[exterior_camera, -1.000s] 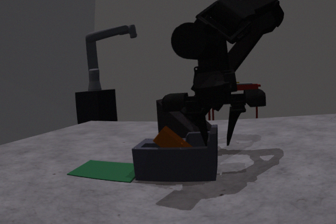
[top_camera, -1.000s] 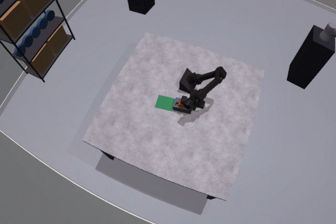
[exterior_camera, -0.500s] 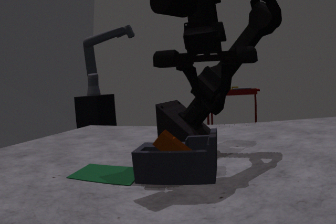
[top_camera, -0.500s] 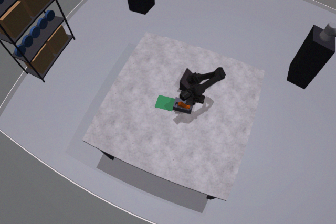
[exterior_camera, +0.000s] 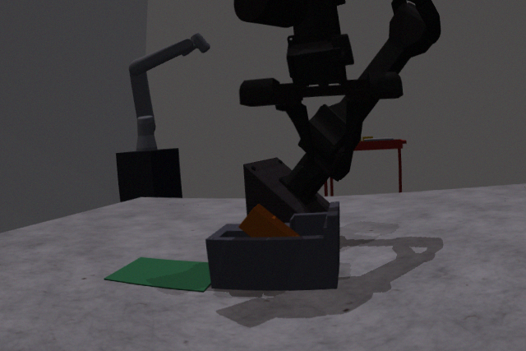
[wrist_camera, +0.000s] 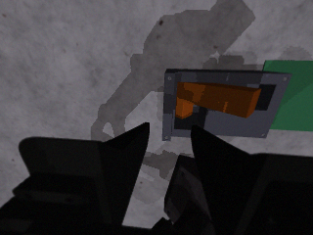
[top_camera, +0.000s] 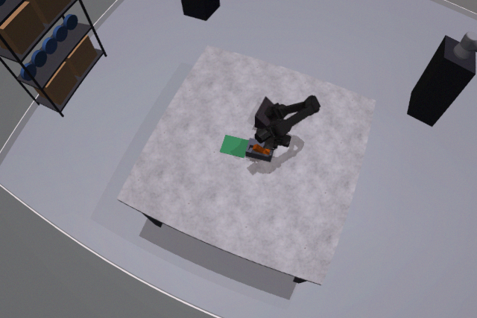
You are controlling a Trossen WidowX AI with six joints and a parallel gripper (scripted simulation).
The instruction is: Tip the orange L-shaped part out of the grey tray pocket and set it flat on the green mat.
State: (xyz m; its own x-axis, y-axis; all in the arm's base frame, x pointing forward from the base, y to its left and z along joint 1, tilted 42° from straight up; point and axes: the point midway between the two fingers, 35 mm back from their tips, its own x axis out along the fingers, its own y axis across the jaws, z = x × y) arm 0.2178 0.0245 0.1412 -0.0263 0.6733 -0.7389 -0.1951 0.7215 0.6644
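The orange L-shaped part lies 4 cm to the right of my gripper tip and 10 cm below it. Round my gripper tip: green mat (4 cm ahead, 22 cm to the right, 16 cm below).
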